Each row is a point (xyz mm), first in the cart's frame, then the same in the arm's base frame.
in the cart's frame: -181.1 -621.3 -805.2
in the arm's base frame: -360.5 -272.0 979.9
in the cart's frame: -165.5 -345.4 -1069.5
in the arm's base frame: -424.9 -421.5 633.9
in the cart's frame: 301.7 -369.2 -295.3
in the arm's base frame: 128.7 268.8 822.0
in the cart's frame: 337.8 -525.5 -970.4
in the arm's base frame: 110.2 -418.7 729.6
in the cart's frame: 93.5 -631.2 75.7
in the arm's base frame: 15.2 532.6 1230.8
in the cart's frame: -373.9 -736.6 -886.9
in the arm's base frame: -538.6 -379.4 1097.7
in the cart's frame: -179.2 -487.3 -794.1
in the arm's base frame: -380.6 -214.2 860.2
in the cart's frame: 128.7 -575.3 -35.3
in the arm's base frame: 26.6 447.0 1134.7
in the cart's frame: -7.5 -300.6 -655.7
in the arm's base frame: -228.7 -27.4 700.4
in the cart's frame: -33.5 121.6 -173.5
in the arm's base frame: -269.8 574.0 481.2
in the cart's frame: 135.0 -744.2 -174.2
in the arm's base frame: 45.5 257.1 1241.5
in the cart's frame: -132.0 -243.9 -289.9
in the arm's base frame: -316.4 340.5 797.7
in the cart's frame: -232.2 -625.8 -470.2
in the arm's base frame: -369.5 41.7 1107.9
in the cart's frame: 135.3 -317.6 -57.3
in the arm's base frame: -14.4 517.7 889.2
